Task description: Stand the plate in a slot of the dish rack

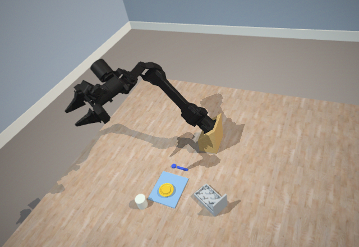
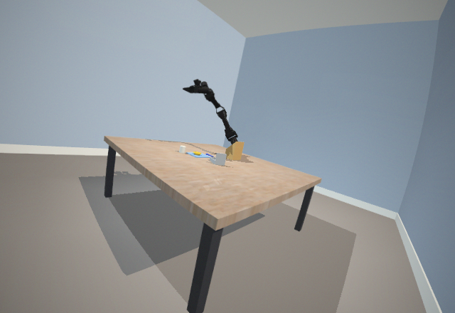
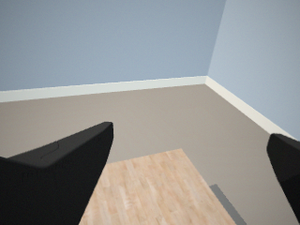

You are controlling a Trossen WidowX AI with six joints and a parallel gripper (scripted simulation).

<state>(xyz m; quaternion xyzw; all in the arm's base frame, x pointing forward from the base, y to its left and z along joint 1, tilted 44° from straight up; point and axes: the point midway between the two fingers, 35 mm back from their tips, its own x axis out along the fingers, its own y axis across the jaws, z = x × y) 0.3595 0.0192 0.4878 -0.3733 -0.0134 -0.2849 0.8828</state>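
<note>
My gripper tip is 47 cm above the yellow plate, 22 cm to the right of it and 8 cm past it. The rest, counted from my gripper tip: blue spoon 48 cm below, 22 cm to the left, 21 cm behind; light blue mat 48 cm below, 22 cm to the left, 9 cm behind; white cup 46 cm below, 14 cm to the left, 1 cm ahead.
</note>
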